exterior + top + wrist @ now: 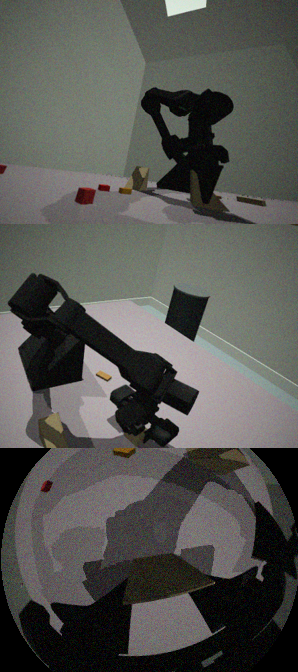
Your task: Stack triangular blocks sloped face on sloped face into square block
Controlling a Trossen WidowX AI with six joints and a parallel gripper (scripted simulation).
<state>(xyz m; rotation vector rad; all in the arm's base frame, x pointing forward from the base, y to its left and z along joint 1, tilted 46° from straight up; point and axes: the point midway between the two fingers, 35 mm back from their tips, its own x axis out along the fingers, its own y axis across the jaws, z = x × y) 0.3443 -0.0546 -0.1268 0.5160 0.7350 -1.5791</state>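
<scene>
My gripper tip is 170 mm to the left of the orange block and 30 mm short of it. The rest, counted from my gripper tip: flat tan piece 220 mm behind, 170 mm to the left.
</scene>
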